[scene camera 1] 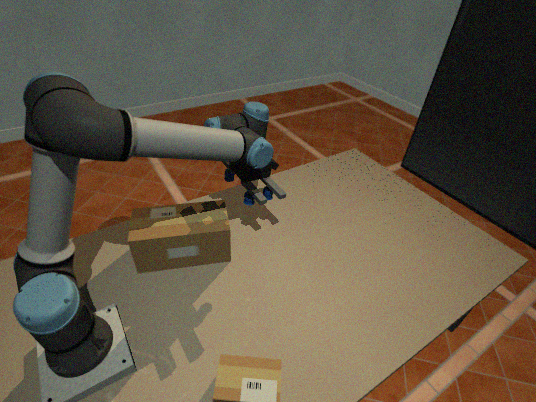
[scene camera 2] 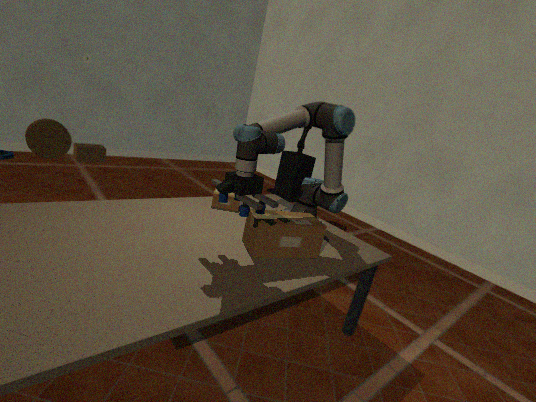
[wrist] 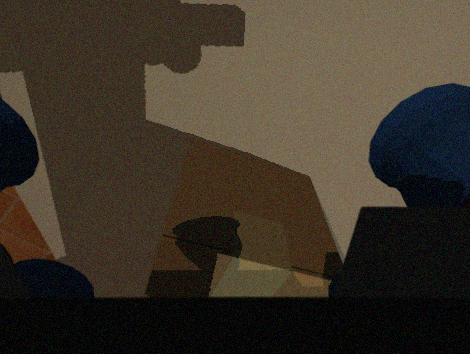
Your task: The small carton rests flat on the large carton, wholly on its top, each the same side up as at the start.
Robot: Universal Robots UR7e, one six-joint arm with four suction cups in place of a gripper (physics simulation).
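The large carton stands on the table with its taped top up and a pale label on its side. Shadows fall on its top. The small carton stands apart on the table, label up; part of it is cut off in scene camera 1. My suction gripper is open, with suction off and nothing seen on its blue cups. It hangs near the large carton's end, a little above its top level. Whether a cup overlaps the carton's top is hard to tell. The small carton does not show in the wrist view.
The wide beige table carries the arm's pale base plate. A tall black panel stands beyond the table in scene camera 1. A black box stands near the arm. A round object and a box are farther back.
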